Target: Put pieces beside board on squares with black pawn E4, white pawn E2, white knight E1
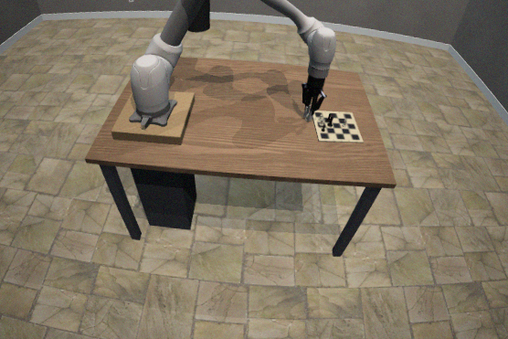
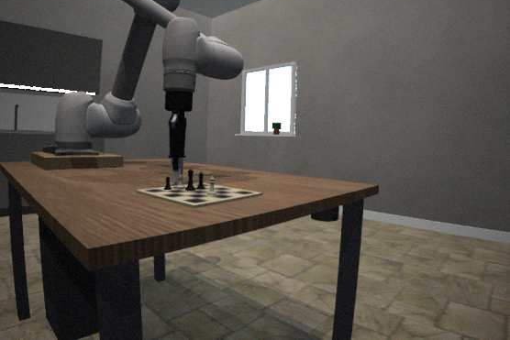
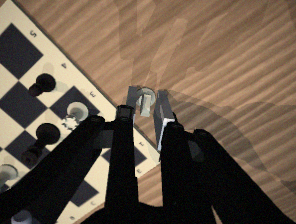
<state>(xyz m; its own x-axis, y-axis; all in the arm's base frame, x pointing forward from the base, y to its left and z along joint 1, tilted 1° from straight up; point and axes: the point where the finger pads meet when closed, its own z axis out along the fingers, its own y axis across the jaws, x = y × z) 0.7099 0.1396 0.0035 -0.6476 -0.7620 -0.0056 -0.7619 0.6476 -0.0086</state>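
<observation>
Right now the white knight is 30 mm below my hand. The rest, counted from my hand: white pawn 60 mm ahead, 10 mm to the left, 30 mm below; then black pawn 70 mm ahead, 70 mm to the right, 30 mm below; then chessboard 140 mm ahead, 20 mm to the right, 40 mm below.
</observation>
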